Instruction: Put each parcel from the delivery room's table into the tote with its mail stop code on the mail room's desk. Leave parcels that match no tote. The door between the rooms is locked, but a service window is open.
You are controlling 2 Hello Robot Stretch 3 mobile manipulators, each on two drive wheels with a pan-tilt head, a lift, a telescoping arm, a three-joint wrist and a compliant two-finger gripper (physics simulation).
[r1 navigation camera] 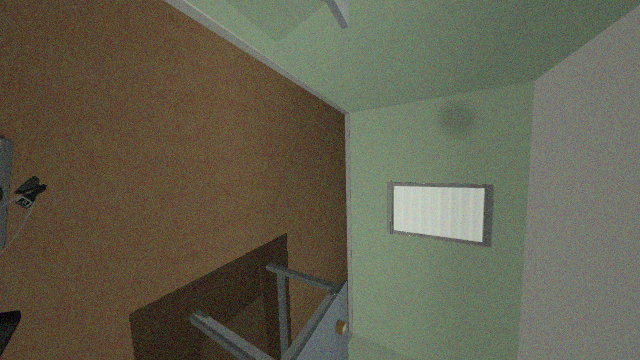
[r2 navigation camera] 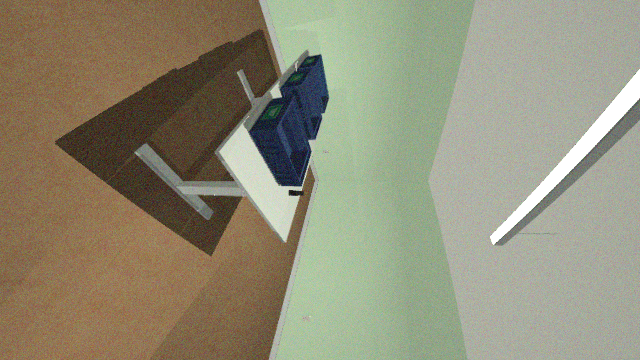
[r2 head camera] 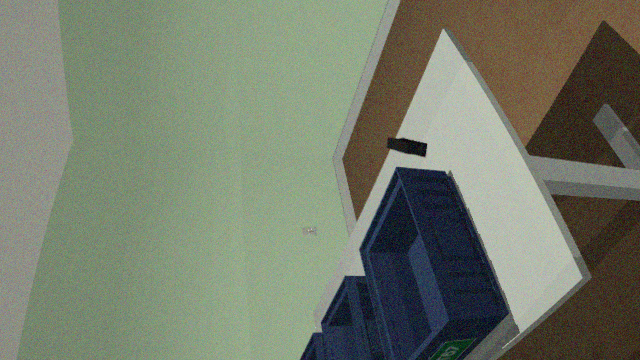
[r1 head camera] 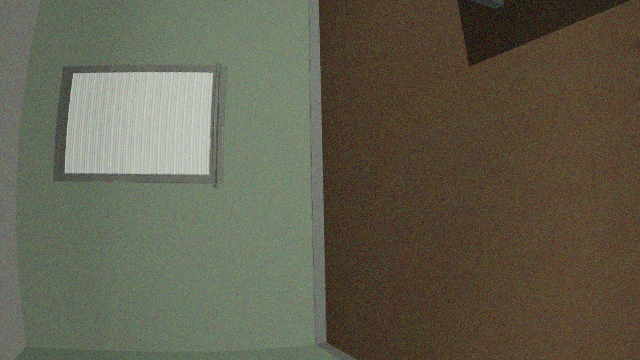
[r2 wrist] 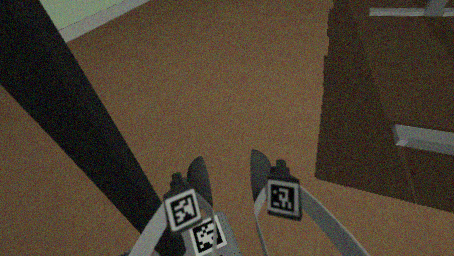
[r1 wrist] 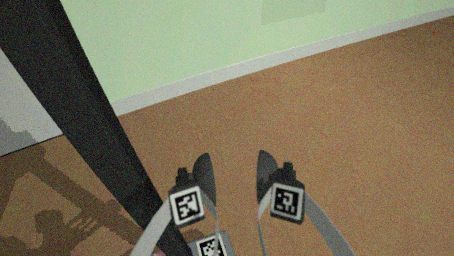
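My r1 gripper (r1 wrist: 236, 172) is open above bare floor, with nothing between its fingers. Part of it shows at the left edge of the r1 navigation view. There, a small orange-brown parcel (r1 navigation camera: 341, 327) lies on the grey-blue table (r1 navigation camera: 322, 327); its code does not show. My r2 gripper (r2 wrist: 229, 175) is open and empty over the floor, left of the desk's shadow. The white mail desk (r2 head camera: 520, 215) (r2 navigation camera: 250, 172) carries dark blue totes. The nearest tote (r2 head camera: 462, 240) (r2 navigation camera: 267, 142) is open-topped; its green label is cut off in the r2 head view. Two more stand behind it.
A small black object (r2 head camera: 407, 146) (r2 navigation camera: 296, 193) lies on the desk beside the nearest tote. A desk foot (r2 navigation camera: 175, 181) stands out on the floor. A window with a white blind (r1 head camera: 140, 123) (r1 navigation camera: 439, 214) is in the green wall. A grey ledge (r1 navigation camera: 338, 12) juts from another wall.
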